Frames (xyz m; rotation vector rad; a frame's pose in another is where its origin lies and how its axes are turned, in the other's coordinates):
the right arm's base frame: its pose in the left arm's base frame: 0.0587 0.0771 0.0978 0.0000 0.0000 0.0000
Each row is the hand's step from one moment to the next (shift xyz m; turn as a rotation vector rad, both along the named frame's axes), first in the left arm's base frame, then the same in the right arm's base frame.
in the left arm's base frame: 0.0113 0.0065 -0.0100 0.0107 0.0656 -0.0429
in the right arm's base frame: 0.0113 0.0065 -0.0100 0.0107 0.0656 -0.0429
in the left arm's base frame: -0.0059 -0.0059 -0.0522 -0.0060 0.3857 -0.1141
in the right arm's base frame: -0.0059 -0.0059 -0.0522 -0.0060 0.3857 -0.1141
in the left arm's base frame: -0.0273 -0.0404 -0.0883 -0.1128 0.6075 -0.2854
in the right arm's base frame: -0.0273 -0.0404 -0.0883 -0.1128 0.6075 -0.2854
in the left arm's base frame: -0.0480 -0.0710 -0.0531 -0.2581 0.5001 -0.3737
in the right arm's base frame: -0.0480 -0.0710 -0.0531 -0.2581 0.5001 -0.3737
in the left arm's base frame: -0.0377 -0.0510 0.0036 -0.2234 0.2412 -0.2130
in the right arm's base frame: -0.0377 -0.0510 0.0036 -0.2234 0.2412 -0.2130
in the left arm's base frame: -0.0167 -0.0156 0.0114 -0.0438 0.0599 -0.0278
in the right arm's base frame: -0.0167 -0.0156 0.0114 -0.0438 0.0599 -0.0278
